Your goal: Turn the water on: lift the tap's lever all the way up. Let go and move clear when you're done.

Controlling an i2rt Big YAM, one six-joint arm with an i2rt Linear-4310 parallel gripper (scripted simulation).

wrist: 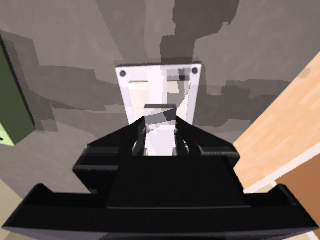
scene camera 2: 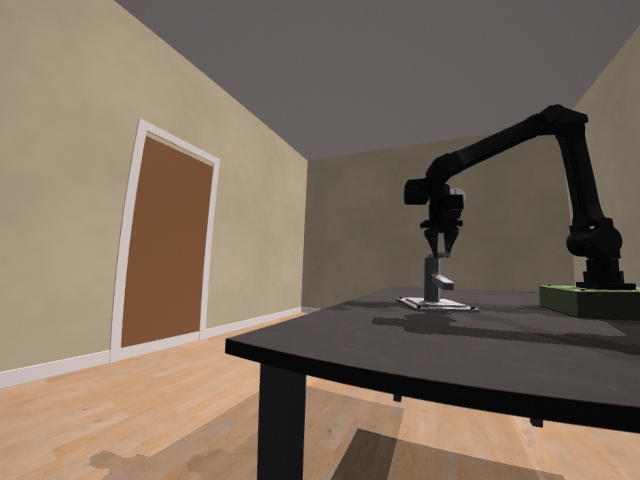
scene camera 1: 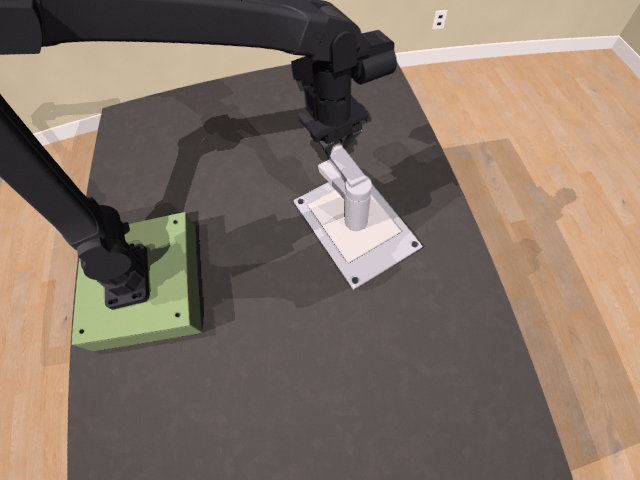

my gripper: wrist; scene camera 2; scene camera 1 334, 152
same spot on my gripper: (wrist: 204, 179) = (scene camera 2: 439, 225)
